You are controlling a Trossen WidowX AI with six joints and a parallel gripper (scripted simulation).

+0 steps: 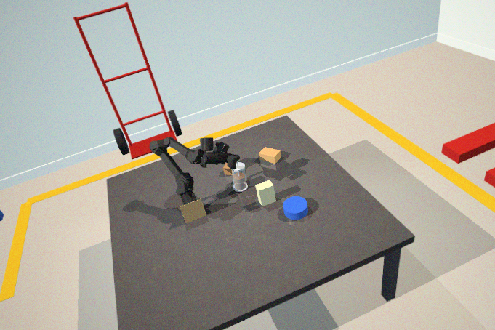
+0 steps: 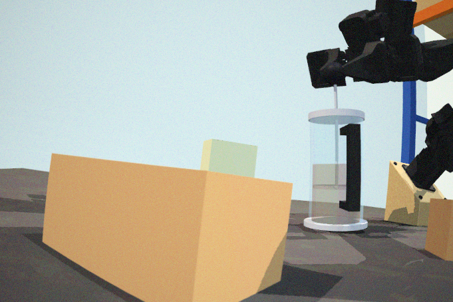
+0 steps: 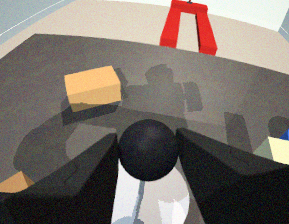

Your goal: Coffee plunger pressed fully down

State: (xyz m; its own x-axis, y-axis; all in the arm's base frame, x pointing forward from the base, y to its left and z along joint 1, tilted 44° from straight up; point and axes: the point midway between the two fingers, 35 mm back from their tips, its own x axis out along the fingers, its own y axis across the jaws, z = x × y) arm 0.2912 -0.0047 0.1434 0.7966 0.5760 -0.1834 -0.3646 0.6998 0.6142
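My gripper tip is 10 cm above the coffee press, 1 cm to the right of it and 1 cm past it. Round my gripper tip: pale yellow block 18 cm to the right, 15 cm below, 8 cm ahead.
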